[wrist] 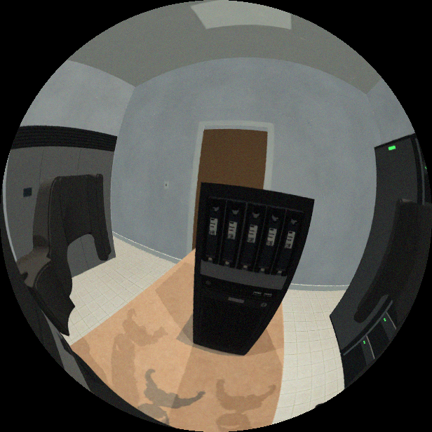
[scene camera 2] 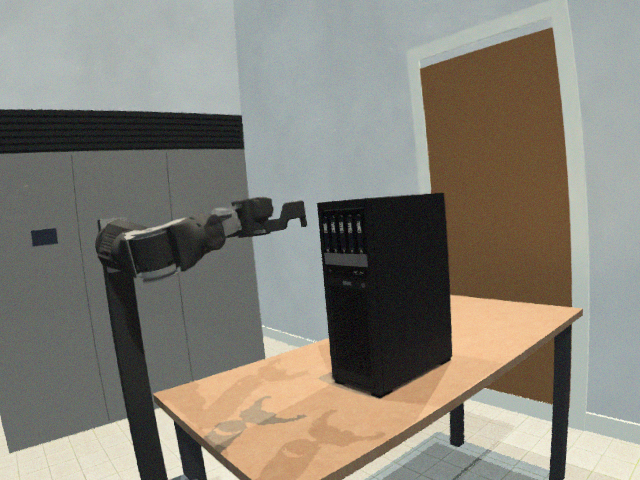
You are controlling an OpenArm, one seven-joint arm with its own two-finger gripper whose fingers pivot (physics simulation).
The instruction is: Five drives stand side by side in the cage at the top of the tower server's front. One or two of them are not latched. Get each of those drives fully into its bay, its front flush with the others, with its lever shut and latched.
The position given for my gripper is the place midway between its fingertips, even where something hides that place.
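My gripper (scene camera 2: 284, 216) is visible. My gripper (wrist: 215, 244) is visible again, together with a black tower server (wrist: 227, 316) and a drive cage (wrist: 208, 268).
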